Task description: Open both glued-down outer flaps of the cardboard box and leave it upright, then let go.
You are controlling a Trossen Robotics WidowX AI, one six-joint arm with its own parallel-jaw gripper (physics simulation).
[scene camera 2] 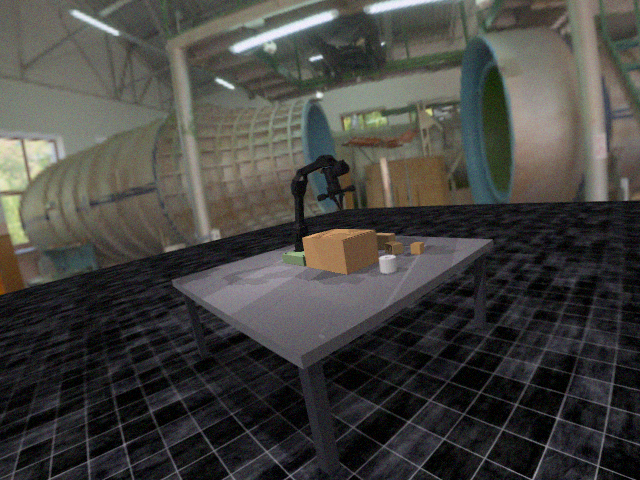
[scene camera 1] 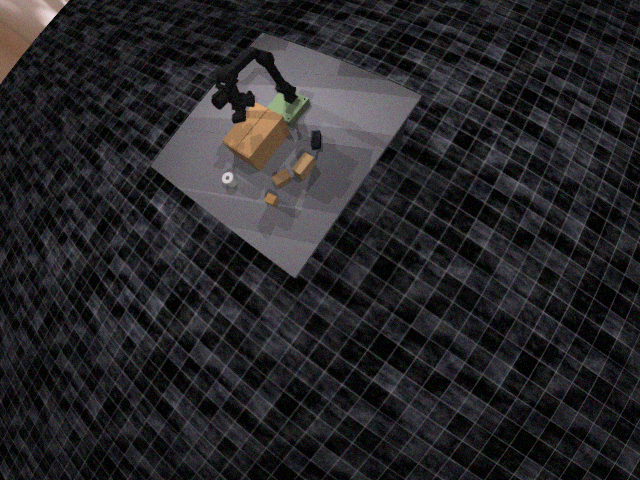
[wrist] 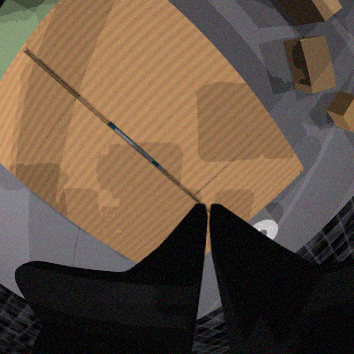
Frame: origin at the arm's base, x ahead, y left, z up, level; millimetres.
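Seen in the pictures: gripper, between the fingertips: [scene camera 2: 341,210] [wrist: 206,212]; arm's base, origin of its link: [scene camera 2: 300,250] [scene camera 1: 290,98].
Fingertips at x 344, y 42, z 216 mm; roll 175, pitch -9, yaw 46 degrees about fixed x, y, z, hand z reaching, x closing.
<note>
Offsets run from my fingertips to a thing's top centre. "spot": to the spot under its first point. Level surfaces: height alone.
The cardboard box @(18 mm back, 30 mm right, 110 mm down) [scene camera 1: 266,142] [scene camera 2: 343,253] stands upright on the grey table @(268 mm down) [scene camera 1: 372,103] [scene camera 2: 248,304]. Its two outer flaps lie closed, one flap @(spot: 58 mm back, 44 mm left, 112 mm down) [wrist: 165,55] on each side of the long centre seam, the other flap [wrist: 85,160] at lower left in the wrist view. A thin blue-green strip @(18 mm back, 30 mm right, 129 mm down) [wrist: 134,145] shows in the seam. My gripper [scene camera 2: 339,207] [wrist: 206,212] is shut and empty. It hangs above the box, apart from it; in the wrist view its tips overlap the seam's lower right end. The box's inside is hidden.
The arm's green base [scene camera 1: 279,107] [scene camera 2: 293,258] stands beside the box. A white roll @(275 mm ahead, 25 mm right, 207 mm down) [scene camera 1: 222,179] [scene camera 2: 387,265] [wrist: 271,228] stands off one end. Small cardboard blocks @(19 mm back, 310 mm left, 188 mm down) [scene camera 1: 303,165] @(100 mm ahead, 244 mm left, 218 mm down) [scene camera 1: 282,178] @(231 mm ahead, 272 mm left, 218 mm down) [scene camera 1: 271,198] and a black block @(199 mm back, 256 mm left, 234 mm down) [scene camera 1: 315,140] lie along another side.
</note>
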